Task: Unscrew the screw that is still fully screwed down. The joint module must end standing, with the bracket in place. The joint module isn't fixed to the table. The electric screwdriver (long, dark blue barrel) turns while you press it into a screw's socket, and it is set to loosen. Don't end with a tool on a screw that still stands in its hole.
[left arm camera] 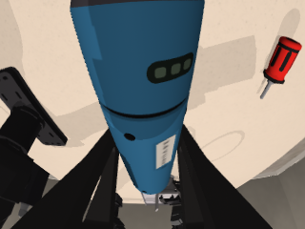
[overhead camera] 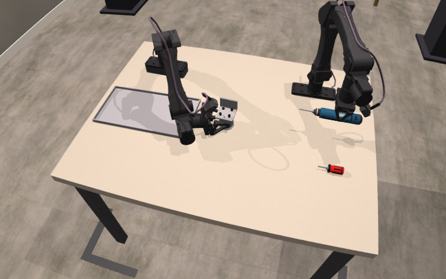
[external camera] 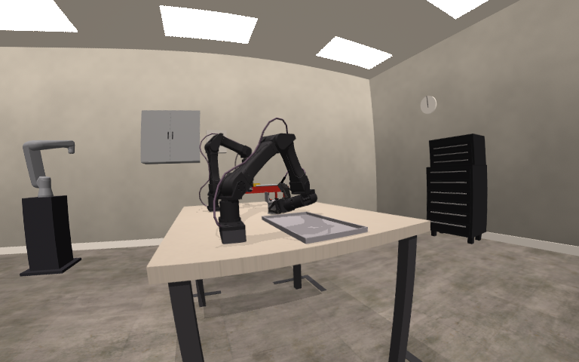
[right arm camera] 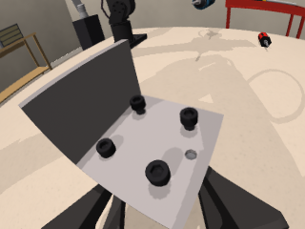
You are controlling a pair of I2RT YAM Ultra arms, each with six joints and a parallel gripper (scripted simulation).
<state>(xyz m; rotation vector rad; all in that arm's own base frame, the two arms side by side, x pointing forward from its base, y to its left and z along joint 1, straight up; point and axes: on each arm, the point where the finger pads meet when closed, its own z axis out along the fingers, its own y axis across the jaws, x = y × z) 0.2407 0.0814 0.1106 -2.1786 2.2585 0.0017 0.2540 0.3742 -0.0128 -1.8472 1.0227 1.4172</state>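
Now: right hand 5 cm below the grey L-shaped bracket. Also, from my right hand: shallow grey tray (35 cm to the right, 2 cm below); small red-handled screwdriver (43 cm to the left, 14 cm ahead, 1 cm below).
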